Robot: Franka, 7 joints.
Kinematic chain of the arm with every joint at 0, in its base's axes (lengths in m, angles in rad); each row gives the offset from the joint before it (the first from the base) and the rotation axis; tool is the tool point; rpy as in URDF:
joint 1: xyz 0 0 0.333 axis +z
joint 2: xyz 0 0 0 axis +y
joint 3: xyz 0 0 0.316 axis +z
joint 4: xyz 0.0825 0 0 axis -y
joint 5: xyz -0.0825 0 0.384 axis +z
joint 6: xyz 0 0 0 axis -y
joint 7: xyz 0.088 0 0 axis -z
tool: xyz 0 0 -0.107 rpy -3.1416 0 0
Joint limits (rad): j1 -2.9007..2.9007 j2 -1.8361..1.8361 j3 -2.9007..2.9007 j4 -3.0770..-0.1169 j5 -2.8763..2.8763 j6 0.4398..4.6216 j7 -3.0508..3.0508
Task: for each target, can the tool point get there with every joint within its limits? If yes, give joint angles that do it. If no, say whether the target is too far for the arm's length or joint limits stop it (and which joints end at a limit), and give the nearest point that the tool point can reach.
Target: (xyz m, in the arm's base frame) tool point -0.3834 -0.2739 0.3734
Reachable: yes | joints 2.3491 0.1018 1.5873 -2.1888 2.3731 3.3866 1.8847
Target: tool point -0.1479 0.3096 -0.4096
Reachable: no: joint limits stop it (at a limit: joint 2) | nearest point -0.1456 0.3048 -0.3580 | short by 0.052 m
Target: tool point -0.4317 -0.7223 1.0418
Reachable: no: too far | nearest point -0.3366 -0.5632 0.8857 | short by 0.242 m
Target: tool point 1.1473 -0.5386 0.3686
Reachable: no: too far | nearest point 0.7763 -0.3644 0.3571 | short by 0.410 m
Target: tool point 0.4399 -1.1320 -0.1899
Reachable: no: too far | nearest point 0.2854 -0.7345 -0.0063 | short by 0.464 m
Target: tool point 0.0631 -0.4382 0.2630
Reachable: yes | joints -2.1064 0.0574 0.5130 -2.5710 1.8482 1.8884 -2.2413
